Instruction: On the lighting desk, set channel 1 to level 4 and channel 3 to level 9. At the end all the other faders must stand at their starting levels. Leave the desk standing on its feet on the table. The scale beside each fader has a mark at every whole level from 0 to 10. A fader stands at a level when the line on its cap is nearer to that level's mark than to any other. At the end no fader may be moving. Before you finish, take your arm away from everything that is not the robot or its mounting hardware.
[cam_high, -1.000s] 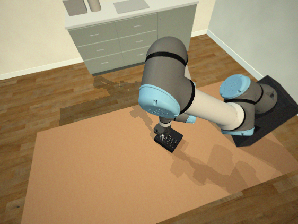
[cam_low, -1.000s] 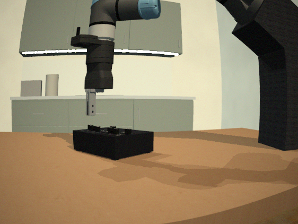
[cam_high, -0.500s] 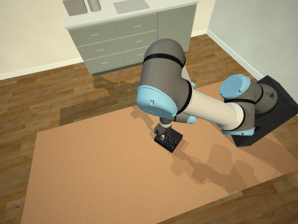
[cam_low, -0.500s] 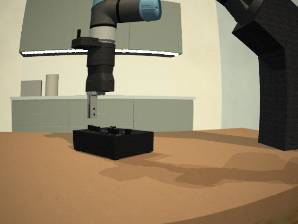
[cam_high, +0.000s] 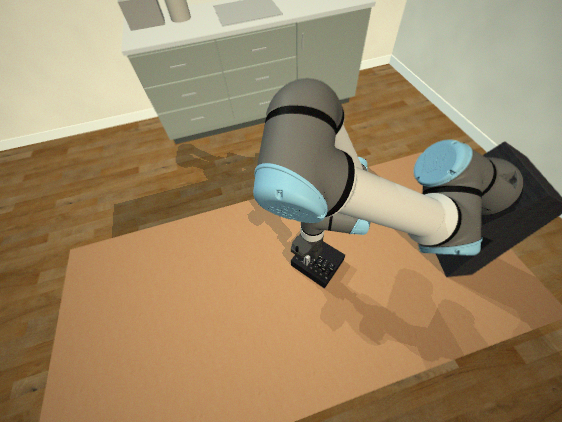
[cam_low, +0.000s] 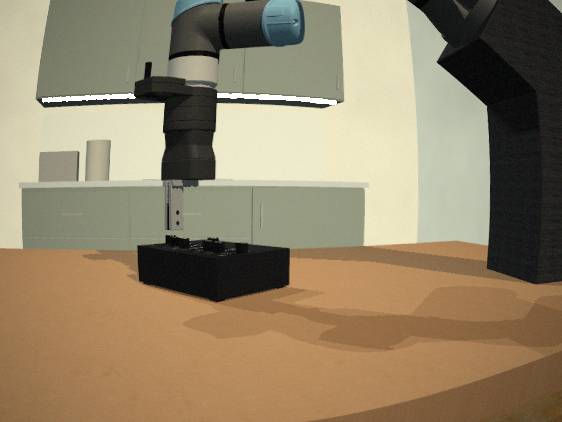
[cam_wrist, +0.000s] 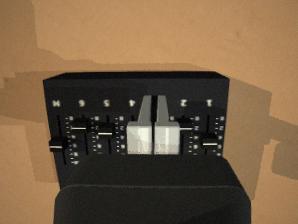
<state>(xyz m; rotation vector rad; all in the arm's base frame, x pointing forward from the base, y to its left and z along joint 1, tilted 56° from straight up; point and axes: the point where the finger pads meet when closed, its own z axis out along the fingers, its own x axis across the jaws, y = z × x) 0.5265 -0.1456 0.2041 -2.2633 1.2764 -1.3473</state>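
My gripper is now 3 cm above the channel 3 cap, 2 cm past it and 1 cm to the left of it. Also, from my hand: channel 2 cap 3 cm to the right, 3 cm below, 1 cm behind; channel 5 cap 4 cm behind, 3 cm to the left, 3 cm below; channel 1 cap 5 cm to the right, 3 cm below, 2 cm behind.
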